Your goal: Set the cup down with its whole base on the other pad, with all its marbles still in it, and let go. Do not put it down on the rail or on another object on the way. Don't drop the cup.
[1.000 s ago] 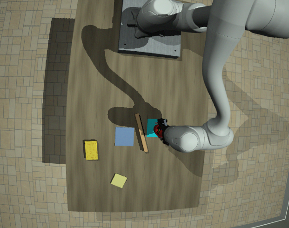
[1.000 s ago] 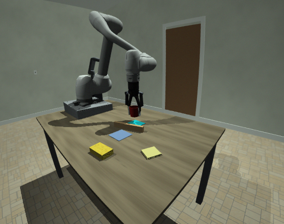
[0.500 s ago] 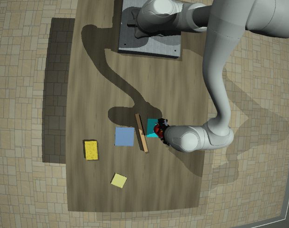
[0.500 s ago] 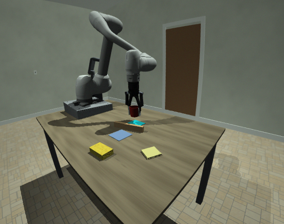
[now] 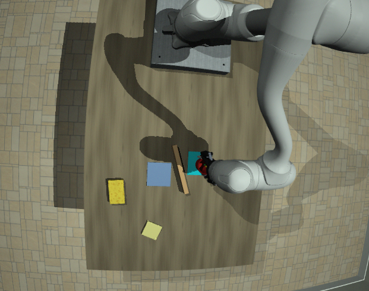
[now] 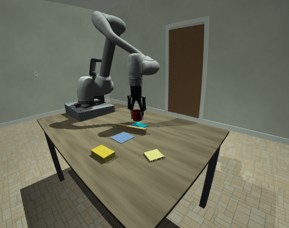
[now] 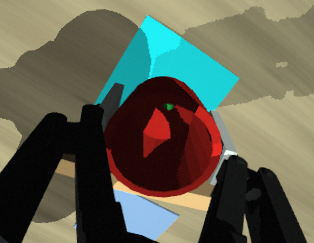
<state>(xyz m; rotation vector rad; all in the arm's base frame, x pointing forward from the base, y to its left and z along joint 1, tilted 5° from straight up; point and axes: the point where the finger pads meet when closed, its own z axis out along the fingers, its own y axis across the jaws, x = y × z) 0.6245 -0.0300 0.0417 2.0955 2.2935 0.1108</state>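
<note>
Now: the wooden rail 1 cm ahead of my hand, 10 cm to the right of it and 7 cm below it. The rest, counted from my hand: red cup (2 cm below).
</note>
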